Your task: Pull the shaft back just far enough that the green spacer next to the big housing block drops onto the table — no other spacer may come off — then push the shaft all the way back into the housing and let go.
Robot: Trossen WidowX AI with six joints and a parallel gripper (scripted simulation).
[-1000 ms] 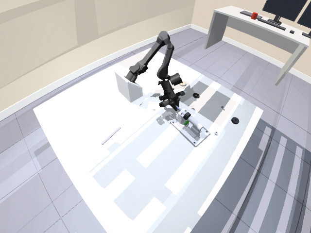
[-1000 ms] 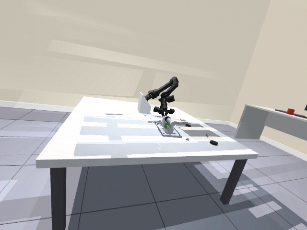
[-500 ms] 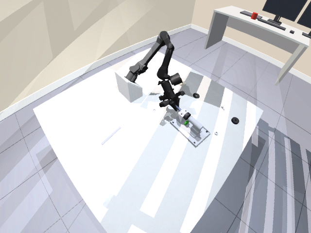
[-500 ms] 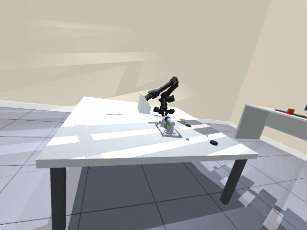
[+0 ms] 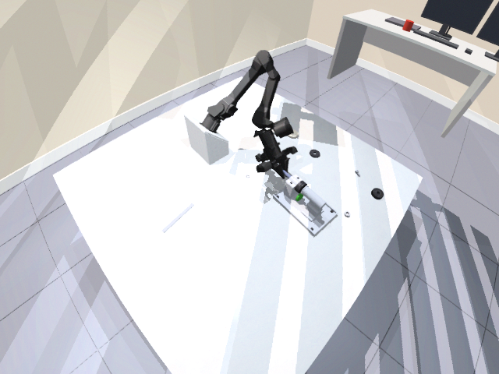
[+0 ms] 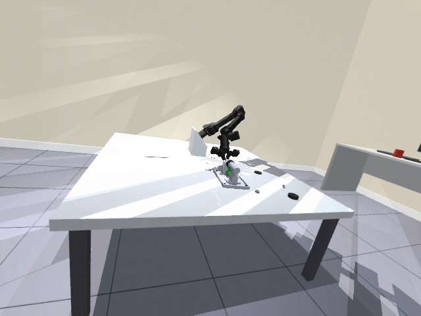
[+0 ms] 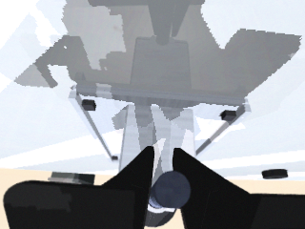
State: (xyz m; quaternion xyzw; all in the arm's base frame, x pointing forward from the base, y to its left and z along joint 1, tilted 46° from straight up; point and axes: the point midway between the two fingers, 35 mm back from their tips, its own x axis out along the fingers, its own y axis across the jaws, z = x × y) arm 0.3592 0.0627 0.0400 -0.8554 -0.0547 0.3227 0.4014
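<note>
Right now the green spacer is 9 cm ahead of my gripper tip, 3 cm below it and 2 cm to the right of it. The rest, counted from my gripper tip: shaft 3 cm ahead, 2 cm above; then black spacer 9 cm ahead, 2 cm to the right, 2 cm above; then thin white rod 40 cm to the right, 21 cm behind, 5 cm below.
</note>
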